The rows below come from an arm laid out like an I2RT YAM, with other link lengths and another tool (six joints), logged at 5 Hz.
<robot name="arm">
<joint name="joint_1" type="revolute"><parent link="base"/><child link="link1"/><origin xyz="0 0 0.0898" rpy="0 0 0"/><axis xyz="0 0 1"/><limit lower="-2.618" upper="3.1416"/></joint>
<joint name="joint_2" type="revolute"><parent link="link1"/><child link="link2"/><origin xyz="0.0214 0.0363 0.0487" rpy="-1.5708 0 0"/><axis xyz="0 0 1"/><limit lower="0" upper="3.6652"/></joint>
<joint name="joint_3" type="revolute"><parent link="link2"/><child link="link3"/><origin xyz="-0.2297 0 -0.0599" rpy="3.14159 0 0"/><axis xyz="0 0 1"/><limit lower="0" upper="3.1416"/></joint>
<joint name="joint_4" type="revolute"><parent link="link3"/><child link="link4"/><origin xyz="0.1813 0.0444 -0.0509" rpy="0 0 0"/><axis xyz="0 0 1"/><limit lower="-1.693" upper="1.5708"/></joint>
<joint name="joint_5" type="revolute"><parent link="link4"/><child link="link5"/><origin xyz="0.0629 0.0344 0.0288" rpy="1.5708 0 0"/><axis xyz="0 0 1"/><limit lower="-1.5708" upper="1.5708"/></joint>
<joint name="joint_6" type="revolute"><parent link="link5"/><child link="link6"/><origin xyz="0.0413 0 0.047" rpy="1.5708 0 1.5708"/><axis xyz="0 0 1"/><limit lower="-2.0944" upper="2.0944"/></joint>
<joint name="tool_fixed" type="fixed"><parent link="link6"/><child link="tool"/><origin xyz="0.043 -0.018 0.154" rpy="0 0.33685 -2.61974"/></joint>
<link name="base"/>
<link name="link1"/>
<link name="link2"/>
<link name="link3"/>
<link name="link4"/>
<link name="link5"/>
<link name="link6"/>
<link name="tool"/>
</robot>
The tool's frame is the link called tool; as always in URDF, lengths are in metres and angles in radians.
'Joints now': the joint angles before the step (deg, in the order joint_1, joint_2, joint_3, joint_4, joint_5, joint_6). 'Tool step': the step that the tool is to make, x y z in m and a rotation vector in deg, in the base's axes. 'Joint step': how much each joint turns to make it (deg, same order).
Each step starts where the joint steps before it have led.
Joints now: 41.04 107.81 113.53 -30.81 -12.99 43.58
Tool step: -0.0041 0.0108 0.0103 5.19 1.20 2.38
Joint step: -0.78 -0.67 -1.32 3.97 -4.78 3.19
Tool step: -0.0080 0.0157 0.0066 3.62 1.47 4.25
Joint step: -0.32 0.84 0.90 1.84 -5.59 1.98
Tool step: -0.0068 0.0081 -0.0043 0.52 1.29 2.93
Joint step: -0.05 0.80 0.26 -0.06 -3.22 0.14
